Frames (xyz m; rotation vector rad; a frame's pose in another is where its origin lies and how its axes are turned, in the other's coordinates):
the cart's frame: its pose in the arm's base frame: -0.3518 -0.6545 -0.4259 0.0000 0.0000 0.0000
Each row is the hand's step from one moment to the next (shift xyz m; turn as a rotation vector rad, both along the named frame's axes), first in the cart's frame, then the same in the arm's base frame.
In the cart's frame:
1: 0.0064 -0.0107 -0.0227 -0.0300 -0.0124 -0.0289
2: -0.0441 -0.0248 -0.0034 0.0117 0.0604 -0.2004
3: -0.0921 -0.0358 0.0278 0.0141 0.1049 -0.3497
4: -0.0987 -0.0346 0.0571 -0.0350 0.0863 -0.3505
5: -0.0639 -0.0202 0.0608 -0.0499 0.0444 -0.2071
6: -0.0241 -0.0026 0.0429 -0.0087 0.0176 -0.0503
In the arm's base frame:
1: 0.0064 -0.0107 -0.0227 -0.0300 -0.0124 -0.0289
2: -0.0441 -0.0248 -0.0034 0.0117 0.0604 -0.2004
3: -0.0921 -0.0358 0.0278 0.0141 0.1049 -0.3497
4: -0.0987 -0.0346 0.0571 -0.0350 0.0863 -0.3505
5: -0.0639 -0.0202 0.0608 -0.0499 0.0444 -0.2071
6: -0.0241 -0.0026 0.0429 -0.0087 0.0176 -0.0503

